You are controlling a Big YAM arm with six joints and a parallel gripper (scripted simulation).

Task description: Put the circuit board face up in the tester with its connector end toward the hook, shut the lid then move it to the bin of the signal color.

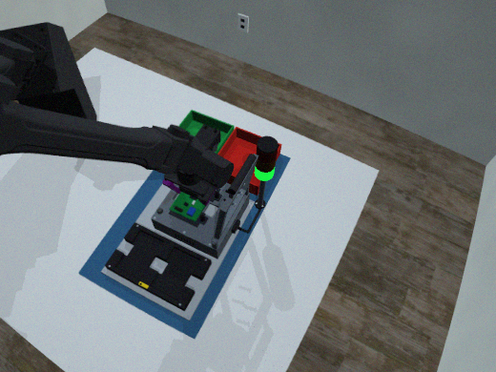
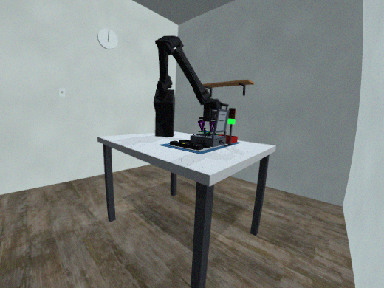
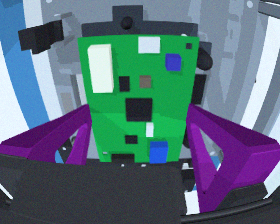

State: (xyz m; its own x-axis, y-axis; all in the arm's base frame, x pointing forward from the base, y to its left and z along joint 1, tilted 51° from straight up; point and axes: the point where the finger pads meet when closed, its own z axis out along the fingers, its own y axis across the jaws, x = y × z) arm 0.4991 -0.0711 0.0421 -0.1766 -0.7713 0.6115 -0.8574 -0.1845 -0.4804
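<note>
Right now my hand is 220 mm to the right of the green bin, 80 mm above it and 60 mm past it. Round my hand: black latch hook (70 mm to the left, 50 mm behind); green circuit board (right at my hand); tester lid (110 mm ahead, 90 mm above, 20 mm to the right).
</note>
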